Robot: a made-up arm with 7 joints.
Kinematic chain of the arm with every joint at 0, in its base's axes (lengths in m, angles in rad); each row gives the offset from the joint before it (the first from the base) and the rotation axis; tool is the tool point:
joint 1: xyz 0 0 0.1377 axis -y
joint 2: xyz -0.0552 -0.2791 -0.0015 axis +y
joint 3: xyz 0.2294 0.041 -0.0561 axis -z
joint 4: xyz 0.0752 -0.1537 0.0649 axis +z
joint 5: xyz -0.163 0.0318 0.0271 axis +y
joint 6: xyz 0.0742 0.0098 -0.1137 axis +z
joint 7: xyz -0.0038 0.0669 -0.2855 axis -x
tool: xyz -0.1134 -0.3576 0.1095
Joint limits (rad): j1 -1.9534..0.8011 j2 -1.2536..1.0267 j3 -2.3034..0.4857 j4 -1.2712..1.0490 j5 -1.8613..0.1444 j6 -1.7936..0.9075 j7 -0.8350..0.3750
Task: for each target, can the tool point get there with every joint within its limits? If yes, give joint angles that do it. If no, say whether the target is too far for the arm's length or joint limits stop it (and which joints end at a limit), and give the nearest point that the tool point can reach.
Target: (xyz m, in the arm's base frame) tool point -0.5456 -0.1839 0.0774
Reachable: yes | joints -1.7143 0.5254 -0.7671 -0.4748 -1.1069 -1.3712 -0.2699
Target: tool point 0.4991 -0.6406 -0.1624
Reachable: yes | joints -0.1161 0.7764 -0.0638 0.0264 -1.7051 0.5919 -0.3892
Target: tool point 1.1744 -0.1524 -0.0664
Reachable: no: joint limits stop it (at a limit: joint 1, joint 4, joint 5, joint 7) | nearest point 0.9028 -0.1772 -0.0298 | short by 0.275 m
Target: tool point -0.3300 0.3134 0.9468
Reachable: no: joint limits stop it (at a limit: joint 2, joint 6, joint 7) | nearest point -0.2808 0.2018 0.8261 | short by 0.172 m
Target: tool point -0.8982 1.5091 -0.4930
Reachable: no: too far | nearest point -0.4183 0.3645 -0.1560 | short by 1.286 m
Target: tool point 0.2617 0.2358 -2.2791
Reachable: no: too far | nearest point 0.1013 -0.0887 -0.7974 | short by 1.525 m
